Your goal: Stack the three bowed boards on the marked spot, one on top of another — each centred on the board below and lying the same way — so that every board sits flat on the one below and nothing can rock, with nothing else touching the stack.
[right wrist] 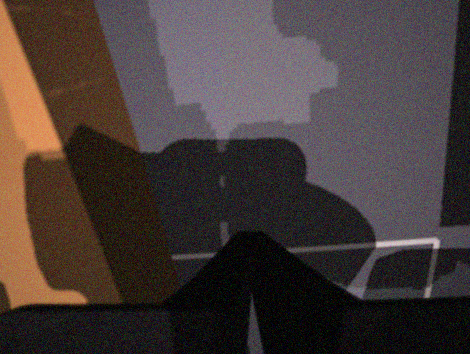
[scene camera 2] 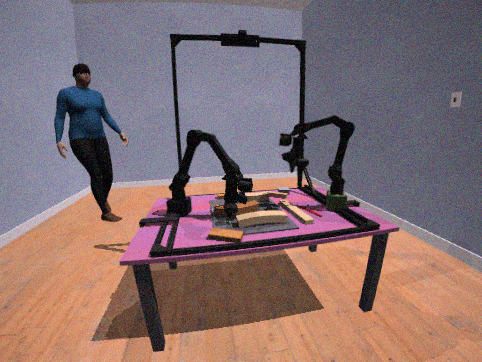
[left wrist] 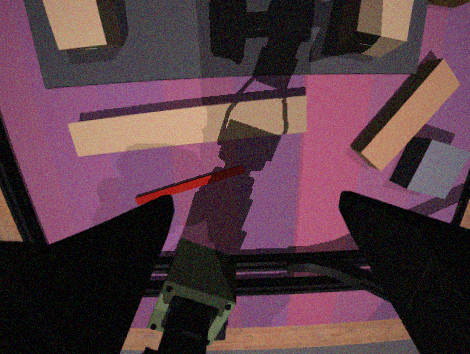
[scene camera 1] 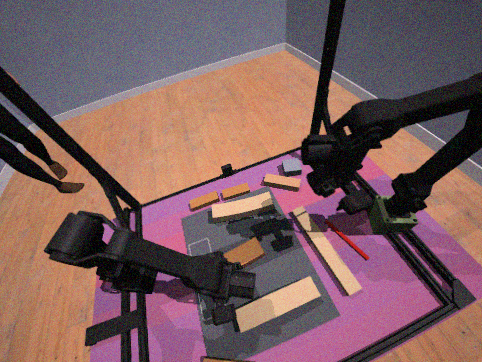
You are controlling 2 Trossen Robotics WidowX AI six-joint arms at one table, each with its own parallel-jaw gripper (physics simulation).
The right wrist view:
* right gripper
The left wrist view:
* left gripper
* red stick: on the table
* grey cube: on the table
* long pale plank: on the table
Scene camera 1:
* left gripper
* long pale plank
